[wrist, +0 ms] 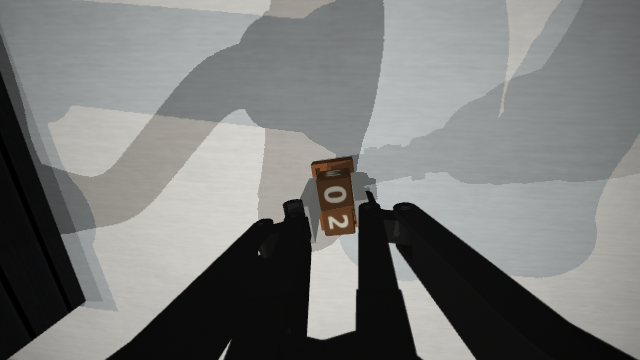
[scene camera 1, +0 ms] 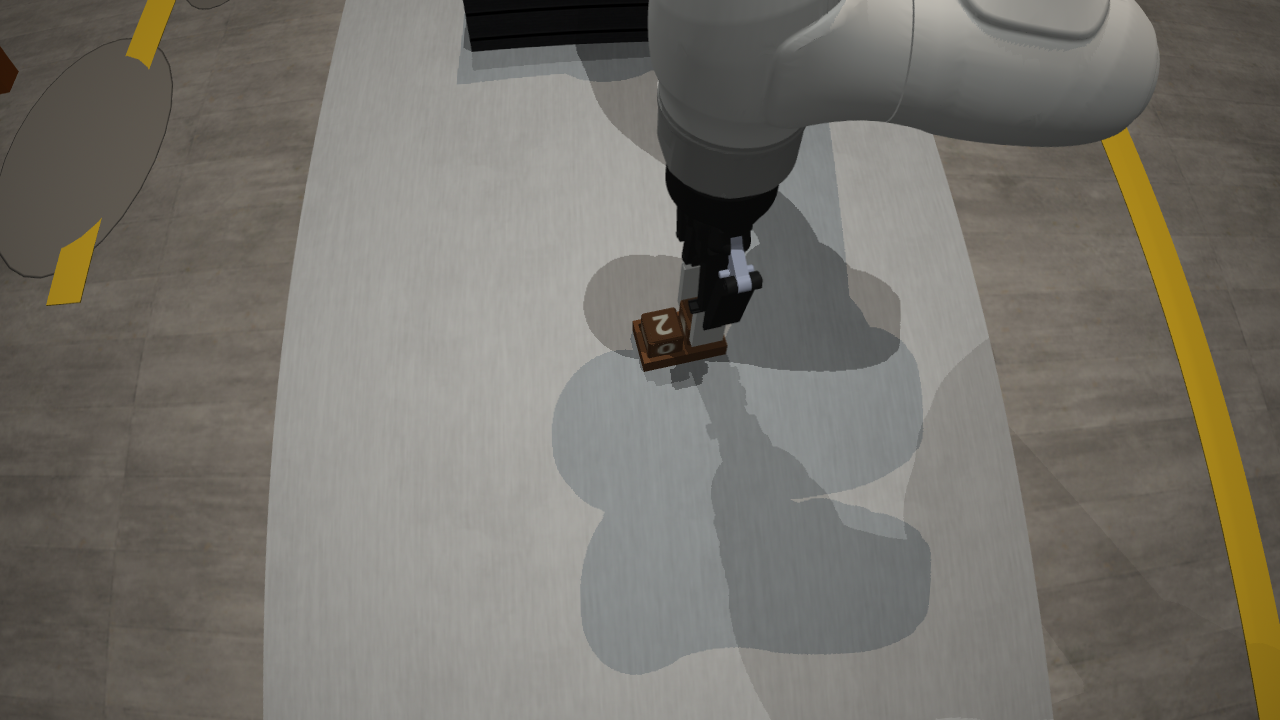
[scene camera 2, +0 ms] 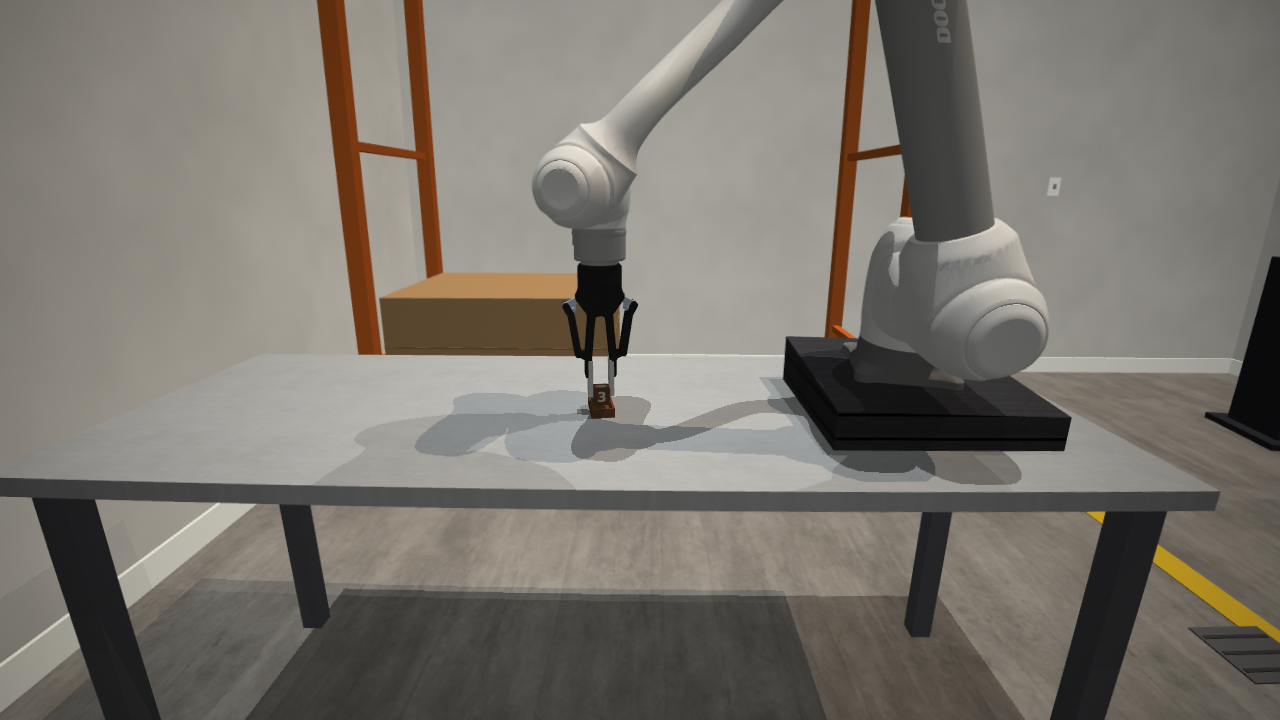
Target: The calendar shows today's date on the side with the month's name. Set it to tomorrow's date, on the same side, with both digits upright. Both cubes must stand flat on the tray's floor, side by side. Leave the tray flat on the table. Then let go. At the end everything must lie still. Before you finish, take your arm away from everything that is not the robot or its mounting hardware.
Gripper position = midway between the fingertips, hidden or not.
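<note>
There is a tray (scene camera 1: 688, 354) that I can see, and a cube (scene camera 1: 661, 330). I also see a cube (wrist: 334, 187). As for my gripper (scene camera 1: 699, 320), it is visible to me in the wrist view too (wrist: 335, 189), and scene camera 2 has the gripper as well (scene camera 2: 600, 394).
</note>
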